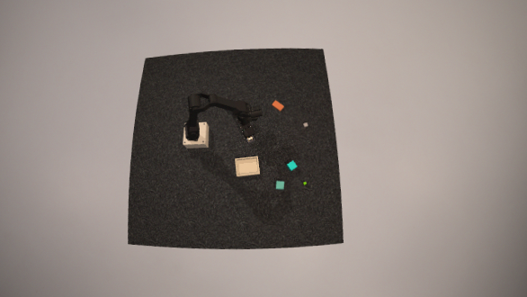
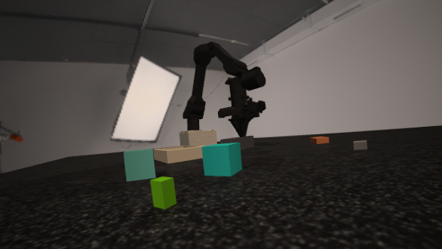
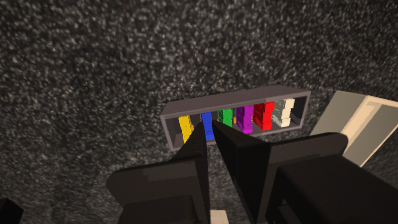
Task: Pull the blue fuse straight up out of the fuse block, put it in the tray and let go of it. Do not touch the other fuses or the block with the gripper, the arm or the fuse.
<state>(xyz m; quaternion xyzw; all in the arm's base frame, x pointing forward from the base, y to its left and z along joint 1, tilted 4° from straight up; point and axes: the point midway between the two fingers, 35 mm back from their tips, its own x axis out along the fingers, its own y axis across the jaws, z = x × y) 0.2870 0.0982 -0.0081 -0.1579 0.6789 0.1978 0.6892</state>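
The tan tray is 230 mm to the right of my gripper tip, 40 mm ahead of it and 30 mm below it. From my gripper tip the other things lie so: orange block (180 mm ahead, 160 mm to the left, 30 mm below); then teal cube (290 mm ahead, 210 mm to the right, 10 mm below); then blue fuse (10 mm below).
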